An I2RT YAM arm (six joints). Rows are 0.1 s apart.
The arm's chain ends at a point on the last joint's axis. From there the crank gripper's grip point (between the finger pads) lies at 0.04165 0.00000 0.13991 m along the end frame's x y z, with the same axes.
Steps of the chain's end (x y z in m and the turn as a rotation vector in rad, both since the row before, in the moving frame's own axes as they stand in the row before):
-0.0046 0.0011 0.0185 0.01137 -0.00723 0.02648
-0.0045 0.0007 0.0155 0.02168 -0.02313 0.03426
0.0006 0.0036 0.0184 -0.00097 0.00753 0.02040
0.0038 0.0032 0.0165 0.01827 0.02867 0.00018
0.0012 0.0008 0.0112 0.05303 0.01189 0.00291
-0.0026 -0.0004 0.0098 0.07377 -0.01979 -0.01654
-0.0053 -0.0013 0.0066 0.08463 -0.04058 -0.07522
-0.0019 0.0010 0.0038 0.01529 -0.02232 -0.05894
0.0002 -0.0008 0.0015 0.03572 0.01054 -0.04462
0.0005 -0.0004 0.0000 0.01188 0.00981 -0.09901
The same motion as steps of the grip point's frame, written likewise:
-0.0056 0.0006 0.0188 0.01137 -0.00723 0.02648
-0.0077 -0.0010 0.0164 0.02168 -0.02313 0.03426
0.0016 0.0046 0.0181 -0.00097 0.00753 0.02040
0.0078 0.0007 0.0152 0.01827 0.02867 0.00018
0.0029 -0.0065 0.0105 0.05303 0.01189 0.00291
-0.0055 -0.0114 0.0102 0.07377 -0.01979 -0.01654
-0.0116 -0.0161 0.0075 0.08463 -0.04058 -0.07522
-0.0052 -0.0035 0.0047 0.01529 -0.02232 -0.05894
0.0015 -0.0077 0.0009 0.03572 0.01054 -0.04462
0.0016 -0.0062 -0.0004 0.01188 0.00981 -0.09901

